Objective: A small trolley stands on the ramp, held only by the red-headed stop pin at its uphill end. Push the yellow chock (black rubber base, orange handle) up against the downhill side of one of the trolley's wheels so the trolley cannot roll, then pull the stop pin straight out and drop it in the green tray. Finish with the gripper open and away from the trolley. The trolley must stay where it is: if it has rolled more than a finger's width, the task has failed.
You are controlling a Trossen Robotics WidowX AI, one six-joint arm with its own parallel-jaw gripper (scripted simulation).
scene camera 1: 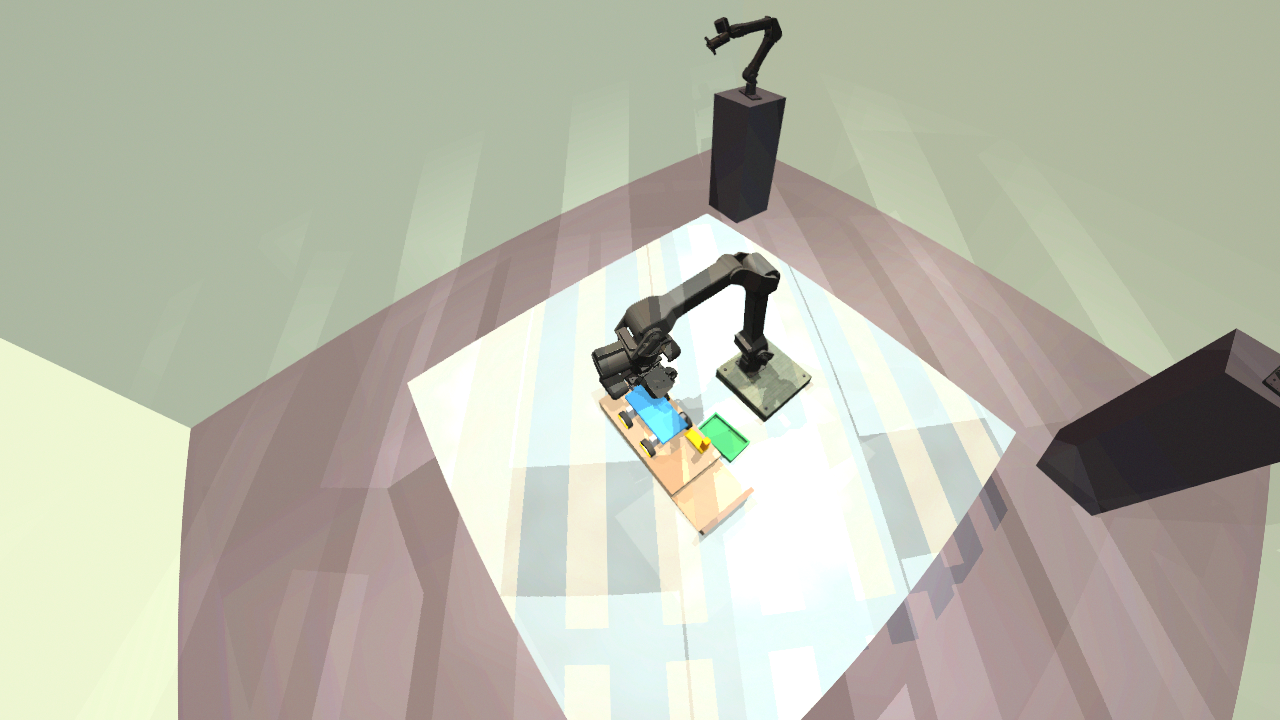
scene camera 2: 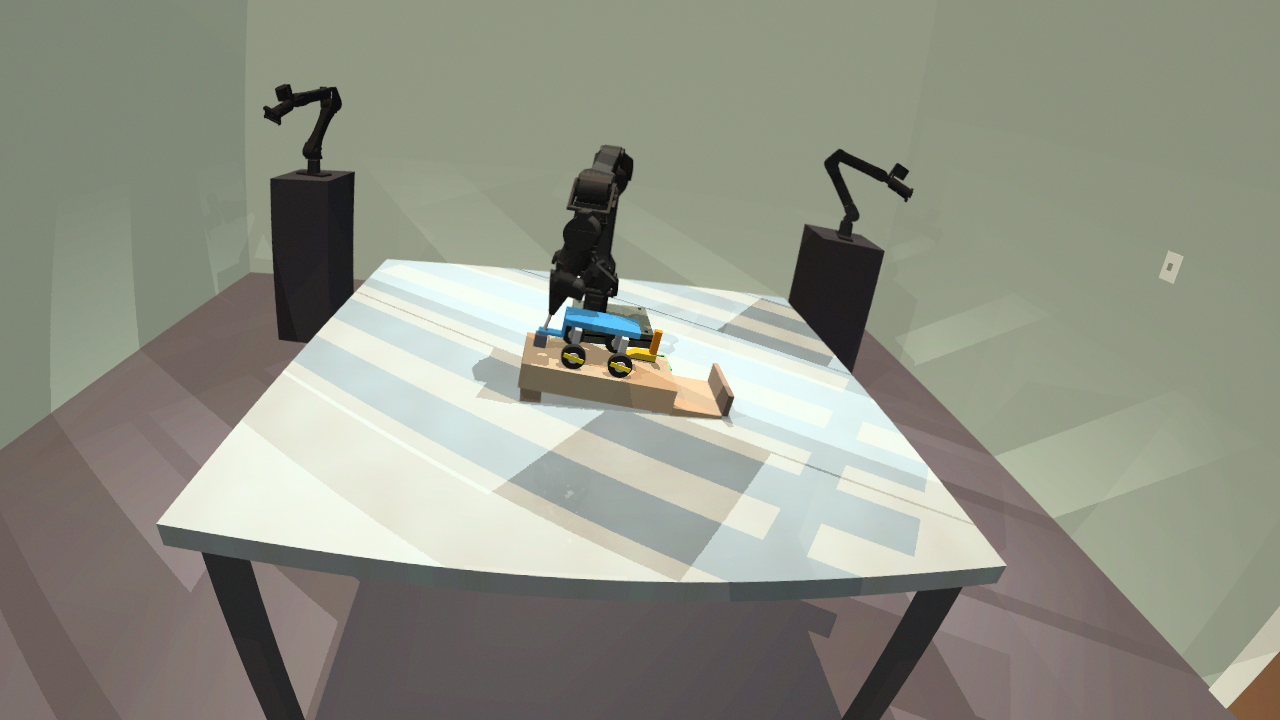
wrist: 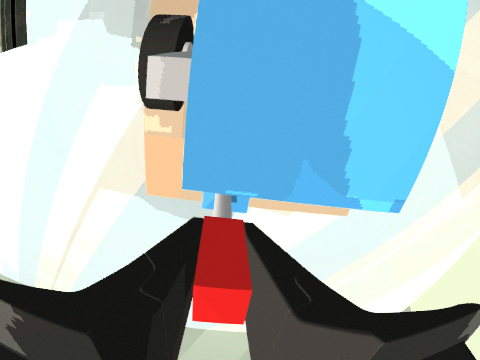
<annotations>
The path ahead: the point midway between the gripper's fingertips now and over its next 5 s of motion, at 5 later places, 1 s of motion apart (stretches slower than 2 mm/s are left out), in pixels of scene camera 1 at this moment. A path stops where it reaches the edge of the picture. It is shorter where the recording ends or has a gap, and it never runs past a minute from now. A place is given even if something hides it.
The gripper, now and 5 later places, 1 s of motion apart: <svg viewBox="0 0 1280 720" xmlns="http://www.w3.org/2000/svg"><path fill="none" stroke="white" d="M637 377L637 374L630 363L656 346L683 379L717 414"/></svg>
</annotations>
